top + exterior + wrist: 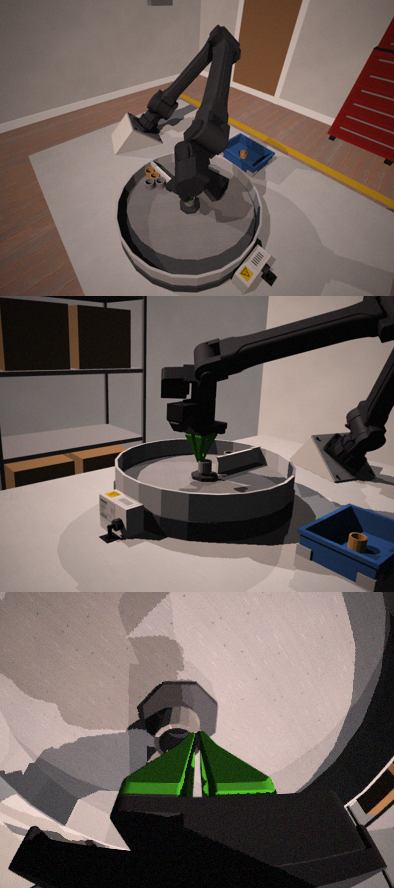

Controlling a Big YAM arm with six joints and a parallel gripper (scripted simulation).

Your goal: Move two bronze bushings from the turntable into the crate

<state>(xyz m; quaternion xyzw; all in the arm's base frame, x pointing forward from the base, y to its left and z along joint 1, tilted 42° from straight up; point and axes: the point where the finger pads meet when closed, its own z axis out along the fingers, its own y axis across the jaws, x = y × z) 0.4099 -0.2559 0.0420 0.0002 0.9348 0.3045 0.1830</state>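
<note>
Right now my hand is 40 mm above the turntable and 10 mm to the right of it. From my hand the other things lie so: blue crate 380 mm to the left, 70 mm below, 10 mm behind.
</note>
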